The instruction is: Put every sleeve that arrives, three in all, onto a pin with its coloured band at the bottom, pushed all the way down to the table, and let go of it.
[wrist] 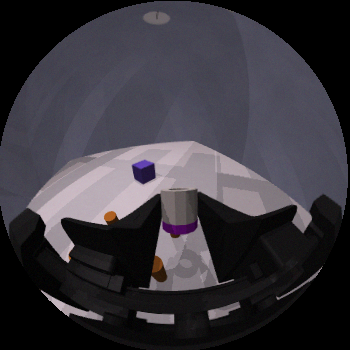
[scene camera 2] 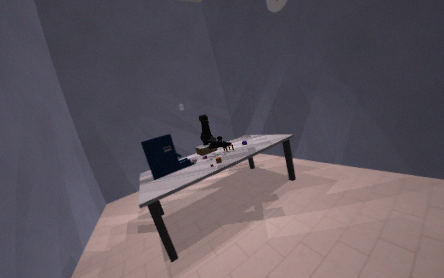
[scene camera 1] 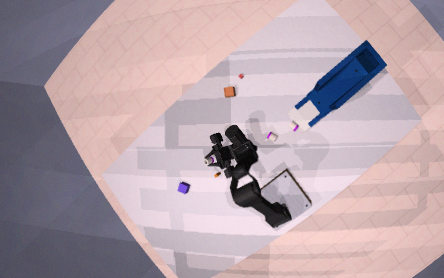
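Observation:
My gripper [scene camera 1: 212,159] [wrist: 178,197] is shut on a pale grey sleeve [scene camera 1: 207,161] [wrist: 179,206], held upright with its purple band at the bottom. The tip of a brown pin [wrist: 175,235] shows just under the band; whether it is inside the sleeve or behind it, I cannot tell. Orange pins [wrist: 111,218] [wrist: 158,269] stand to the left and nearer in the wrist view; one pin [scene camera 1: 217,175] shows beside the gripper in scene camera 1. Two other sleeves lie on the table: one sleeve [scene camera 1: 273,137] mid-table, and another sleeve [scene camera 1: 294,126] by the chute's white end. Fingers hide other pins.
A blue chute [scene camera 1: 340,82] [scene camera 2: 161,155] stands at the table's far end. A brown-edged box [scene camera 1: 300,187] [scene camera 2: 204,151] is beside the arm base. A purple cube [scene camera 1: 183,188] [scene camera 2: 244,143] [wrist: 144,172], an orange cube [scene camera 1: 229,92] [scene camera 2: 218,160] and a small red cube [scene camera 1: 241,76] lie around.

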